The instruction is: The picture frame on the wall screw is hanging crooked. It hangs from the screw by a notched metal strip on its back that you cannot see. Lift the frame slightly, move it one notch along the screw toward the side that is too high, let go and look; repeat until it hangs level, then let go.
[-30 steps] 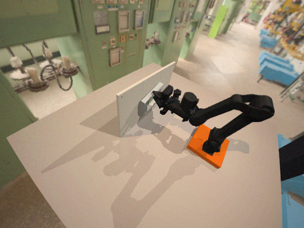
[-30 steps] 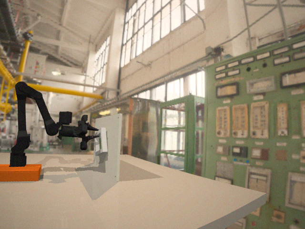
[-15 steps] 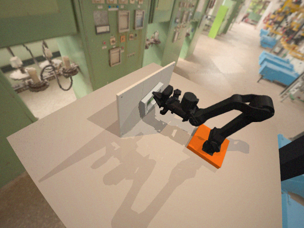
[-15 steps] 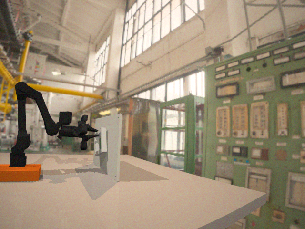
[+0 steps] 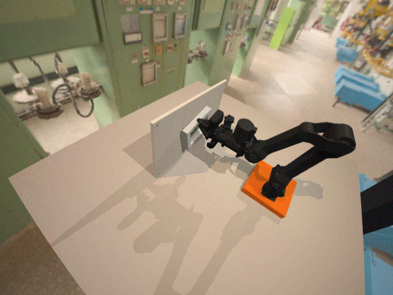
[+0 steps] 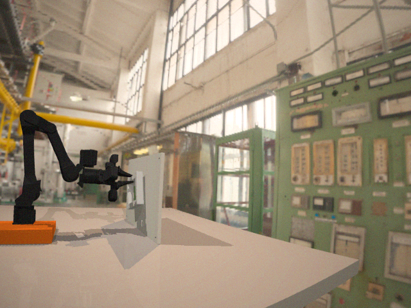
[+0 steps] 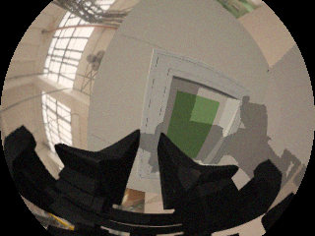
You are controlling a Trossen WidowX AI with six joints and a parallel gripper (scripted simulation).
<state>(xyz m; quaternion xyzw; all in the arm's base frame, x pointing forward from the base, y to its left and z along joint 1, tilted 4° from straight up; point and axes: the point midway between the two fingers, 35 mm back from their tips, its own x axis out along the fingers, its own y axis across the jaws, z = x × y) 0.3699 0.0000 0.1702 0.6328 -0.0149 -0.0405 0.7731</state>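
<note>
The picture frame lies 5 cm below my gripper tip, 2 cm to the right of it and 1 cm ahead of it. Also, from my gripper tip: grey wall board (6 cm below, 2 cm to the right, 2 cm ahead).
</note>
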